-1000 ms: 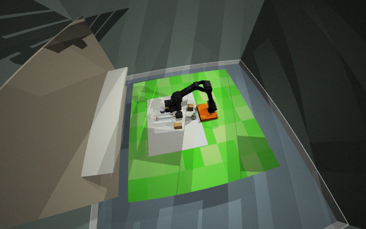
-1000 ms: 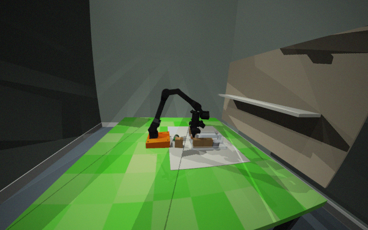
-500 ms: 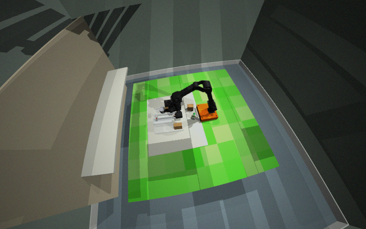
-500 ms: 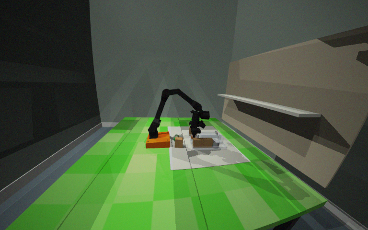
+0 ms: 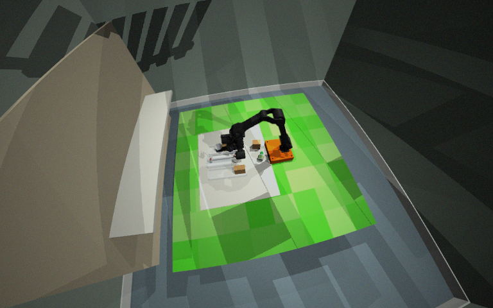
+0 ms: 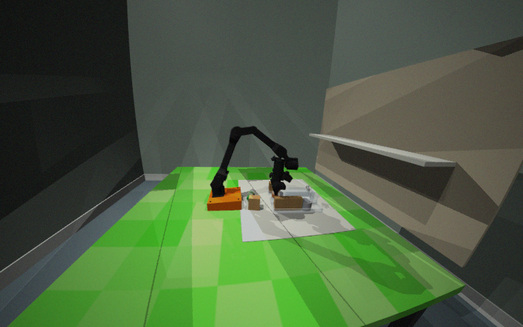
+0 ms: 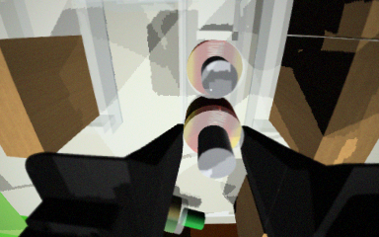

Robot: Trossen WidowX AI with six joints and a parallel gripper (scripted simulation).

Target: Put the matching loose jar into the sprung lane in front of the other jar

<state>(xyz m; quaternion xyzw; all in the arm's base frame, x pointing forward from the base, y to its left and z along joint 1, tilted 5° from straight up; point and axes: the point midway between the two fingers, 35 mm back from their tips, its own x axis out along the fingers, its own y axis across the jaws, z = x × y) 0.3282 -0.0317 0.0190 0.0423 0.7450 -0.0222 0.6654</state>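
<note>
Now: the clear lane tray 14 cm ahead of my gripper tip, 4 cm below it and 1 cm to the left of it. The rest, counted from my gripper tip: grey cylinder (16 cm ahead, 9 cm to the right, 3 cm below).
</note>
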